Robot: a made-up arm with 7 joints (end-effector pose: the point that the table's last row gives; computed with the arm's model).
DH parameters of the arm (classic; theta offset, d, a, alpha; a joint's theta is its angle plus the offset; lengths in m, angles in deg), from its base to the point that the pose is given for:
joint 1: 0 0.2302 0 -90
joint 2: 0 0 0 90
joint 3: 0 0.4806 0.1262 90
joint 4: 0 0 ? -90
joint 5: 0 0.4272 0 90
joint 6: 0 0 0.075 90
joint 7: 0 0 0 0
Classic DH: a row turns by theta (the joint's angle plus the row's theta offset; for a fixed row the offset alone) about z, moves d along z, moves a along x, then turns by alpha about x.
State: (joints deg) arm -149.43 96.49 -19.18 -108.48 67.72 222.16 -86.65
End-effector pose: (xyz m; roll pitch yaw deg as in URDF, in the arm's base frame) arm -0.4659 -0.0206 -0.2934 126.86 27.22 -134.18
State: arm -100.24 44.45 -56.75 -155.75 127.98 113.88 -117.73
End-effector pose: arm -0.3716 -0.1178 0.1338 -157.13 -31.99 -154.86
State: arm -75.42 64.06 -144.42 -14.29 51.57 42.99 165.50
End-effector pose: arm 0.0629 -0.8162 0.7647 -118.31 10.02 49.22
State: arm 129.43 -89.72 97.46 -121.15 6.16 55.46 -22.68
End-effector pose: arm -0.2646 -0.5676 0.1530 88.13 29.47 152.58
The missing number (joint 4, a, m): -0.0918
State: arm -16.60 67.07 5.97 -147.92 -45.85 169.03 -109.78
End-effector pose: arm 0.3673 -0.0024 -0.1350 -158.70 -37.49 138.72
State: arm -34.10 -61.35 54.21 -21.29 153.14 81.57 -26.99
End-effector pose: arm -0.5688 0.5978 0.8084 -163.70 -44.95 161.11
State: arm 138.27 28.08 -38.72 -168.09 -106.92 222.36 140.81
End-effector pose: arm -0.1213 0.2857 0.2251 -173.65 31.33 63.69
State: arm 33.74 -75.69 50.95 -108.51 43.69 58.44 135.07
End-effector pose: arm -0.5086 0.2524 0.6785 -170.02 -10.42 -52.55
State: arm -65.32 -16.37 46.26 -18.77 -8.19 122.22 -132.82
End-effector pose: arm 0.0348 0.2100 1.2076 48.21 48.88 33.77
